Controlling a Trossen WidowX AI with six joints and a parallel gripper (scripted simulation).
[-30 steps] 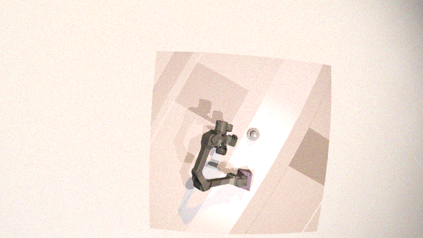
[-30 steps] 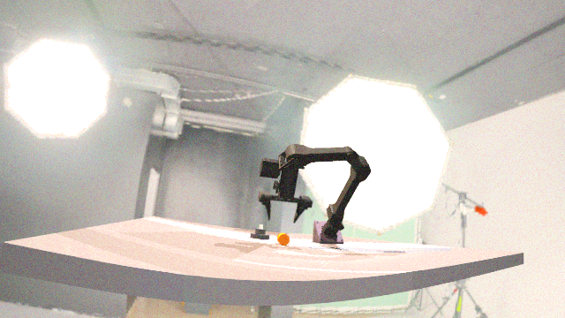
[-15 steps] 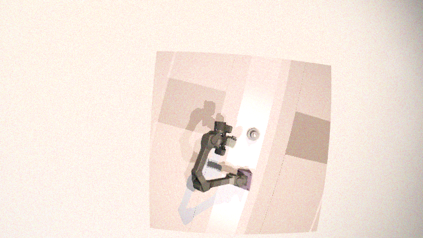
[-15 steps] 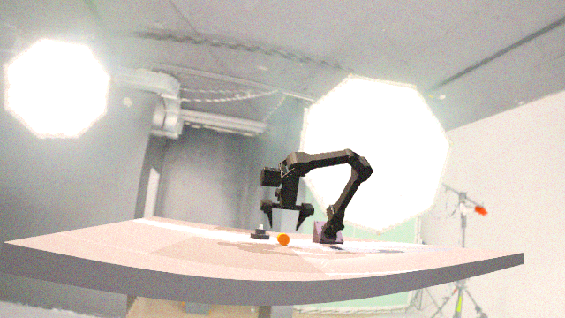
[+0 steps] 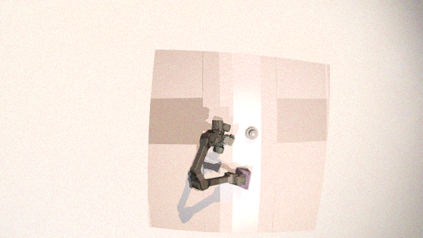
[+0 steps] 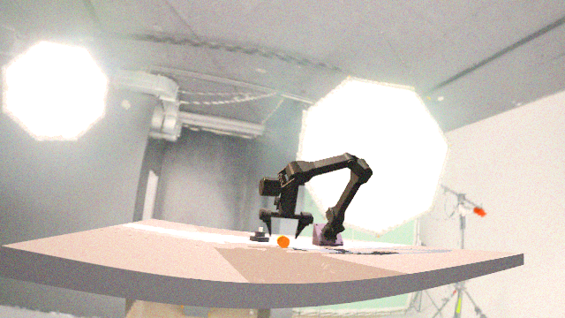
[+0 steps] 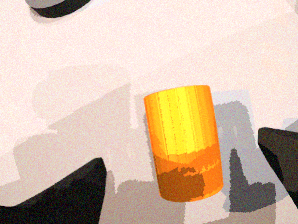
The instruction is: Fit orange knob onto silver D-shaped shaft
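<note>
Right now the orange knob is 1 cm to the left of my gripper tip and 1 cm below it. Round my gripper tip: dark round pedestal: 18 cm to the right, 4 cm ahead.
</note>
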